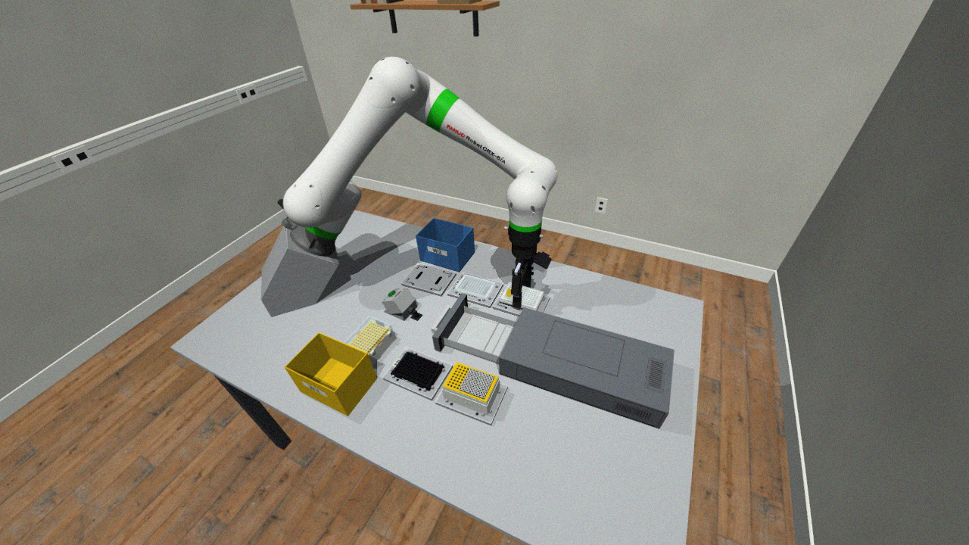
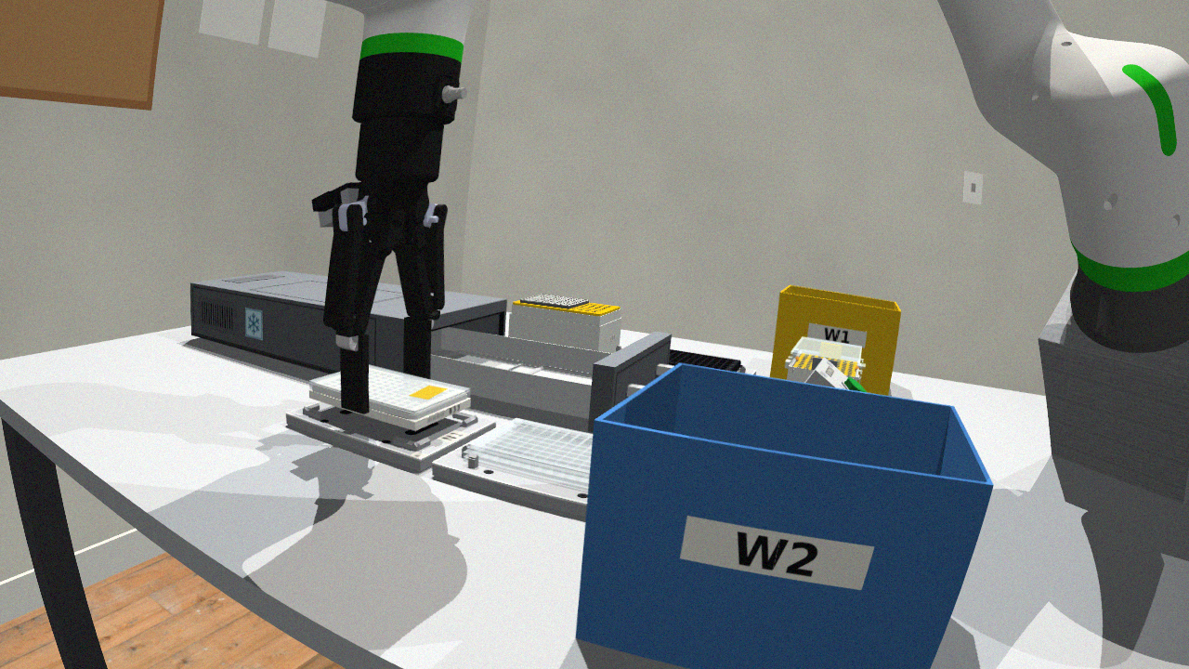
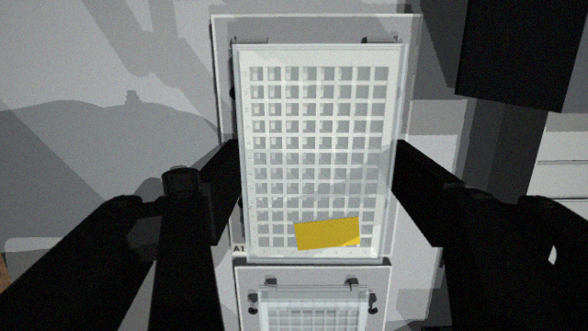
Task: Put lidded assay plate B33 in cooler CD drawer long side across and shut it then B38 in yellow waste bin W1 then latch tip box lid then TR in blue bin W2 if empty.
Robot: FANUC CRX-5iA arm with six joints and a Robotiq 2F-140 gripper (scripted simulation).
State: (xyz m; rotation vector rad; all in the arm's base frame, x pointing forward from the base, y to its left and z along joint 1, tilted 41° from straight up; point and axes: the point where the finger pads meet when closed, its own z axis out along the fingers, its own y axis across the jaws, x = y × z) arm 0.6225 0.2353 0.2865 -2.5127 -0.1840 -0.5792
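Right now the cooler drawer is 20 cm to the right of my hand, 2 cm below it and 1 cm ahead of it. From my hand the other things lie so: white assay plate (2 cm below); then clear plate (17 cm behind, 5 cm to the right, 4 cm below); then clear plate lid (2 cm below).
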